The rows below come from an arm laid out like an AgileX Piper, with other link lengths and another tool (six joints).
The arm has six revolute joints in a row. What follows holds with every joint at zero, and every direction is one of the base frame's. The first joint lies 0.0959 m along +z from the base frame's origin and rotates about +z. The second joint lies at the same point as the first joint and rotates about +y. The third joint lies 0.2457 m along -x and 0.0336 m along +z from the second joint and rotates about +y. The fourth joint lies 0.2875 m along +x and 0.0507 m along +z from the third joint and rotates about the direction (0.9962, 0, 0.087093). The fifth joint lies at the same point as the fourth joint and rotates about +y. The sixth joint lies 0.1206 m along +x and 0.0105 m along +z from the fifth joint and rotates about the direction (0.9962, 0, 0.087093). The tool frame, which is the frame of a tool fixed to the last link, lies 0.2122 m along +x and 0.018 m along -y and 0.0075 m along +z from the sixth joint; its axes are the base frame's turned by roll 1.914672, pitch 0.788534 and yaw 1.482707 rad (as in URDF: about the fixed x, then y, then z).
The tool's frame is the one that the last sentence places.
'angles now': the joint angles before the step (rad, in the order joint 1, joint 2, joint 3, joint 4, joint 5, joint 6). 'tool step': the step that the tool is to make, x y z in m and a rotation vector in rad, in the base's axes. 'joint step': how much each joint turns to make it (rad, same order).
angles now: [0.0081 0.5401 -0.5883 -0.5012 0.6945 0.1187]
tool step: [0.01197 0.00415 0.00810 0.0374 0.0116 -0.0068]
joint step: [0.0002 0.0881 -0.0854 0.0285 0.0131 0.0101]
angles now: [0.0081 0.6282 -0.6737 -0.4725 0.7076 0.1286]
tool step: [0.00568 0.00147 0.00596 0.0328 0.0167 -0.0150]
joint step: [0.0000 0.0618 -0.0740 0.0252 0.0342 0.0071]
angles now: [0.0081 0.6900 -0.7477 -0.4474 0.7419 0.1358]
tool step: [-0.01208 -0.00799 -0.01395 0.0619 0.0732 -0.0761]
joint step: [-0.0001 0.0579 -0.0668 0.0100 0.1099 0.0579]
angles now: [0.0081 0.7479 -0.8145 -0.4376 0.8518 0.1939]
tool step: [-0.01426 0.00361 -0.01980 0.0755 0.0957 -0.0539]
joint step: [0.0000 0.0647 -0.0700 0.0518 0.1180 0.0247]
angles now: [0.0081 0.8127 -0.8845 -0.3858 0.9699 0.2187]
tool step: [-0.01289 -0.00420 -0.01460 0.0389 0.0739 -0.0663]
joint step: [0.0000 0.0576 -0.0475 0.0023 0.0857 0.0501]
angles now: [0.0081 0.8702 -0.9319 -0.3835 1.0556 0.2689]
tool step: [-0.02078 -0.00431 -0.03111 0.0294 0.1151 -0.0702]
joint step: [0.0000 0.0666 -0.0103 -0.0020 0.0818 0.0517]
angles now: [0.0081 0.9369 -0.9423 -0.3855 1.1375 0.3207]
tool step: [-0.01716 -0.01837 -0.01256 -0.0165 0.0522 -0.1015]
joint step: [0.0001 0.0406 0.0019 -0.0613 0.0495 0.0955]
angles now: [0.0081 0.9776 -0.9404 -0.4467 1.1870 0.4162]
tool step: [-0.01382 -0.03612 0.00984 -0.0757 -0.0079 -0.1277]
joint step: [-0.0071 0.0191 -0.0001 -0.1251 0.0341 0.1237]
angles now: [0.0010 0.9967 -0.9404 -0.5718 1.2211 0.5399]
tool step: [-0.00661 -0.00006 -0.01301 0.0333 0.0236 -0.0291]
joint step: [-0.0316 0.0186 0.0044 0.0338 0.0000 -0.0023]
